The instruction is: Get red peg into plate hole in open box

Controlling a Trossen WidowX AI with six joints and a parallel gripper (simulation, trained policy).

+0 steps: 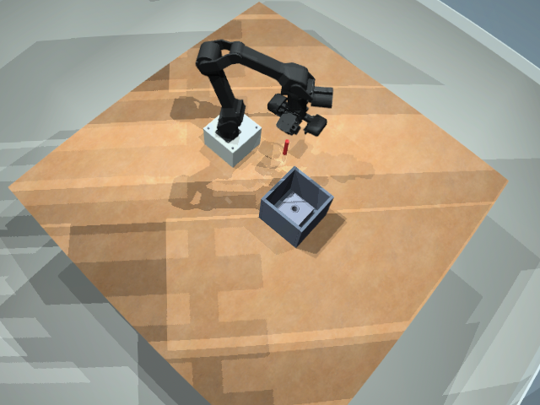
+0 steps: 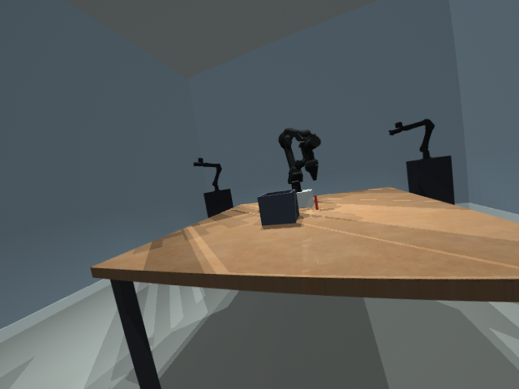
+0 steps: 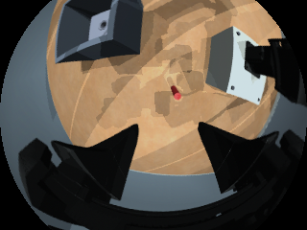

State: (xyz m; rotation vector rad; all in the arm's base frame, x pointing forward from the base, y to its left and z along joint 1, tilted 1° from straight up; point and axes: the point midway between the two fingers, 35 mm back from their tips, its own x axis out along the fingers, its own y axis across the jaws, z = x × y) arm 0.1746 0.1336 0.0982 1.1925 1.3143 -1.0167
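Now: the red peg 12 cm below my gripper tip, 2 cm behind it and 1 cm to the right of it. The rest, counted from my gripper tip: plate 17 cm to the right, 16 cm ahead, 12 cm below.
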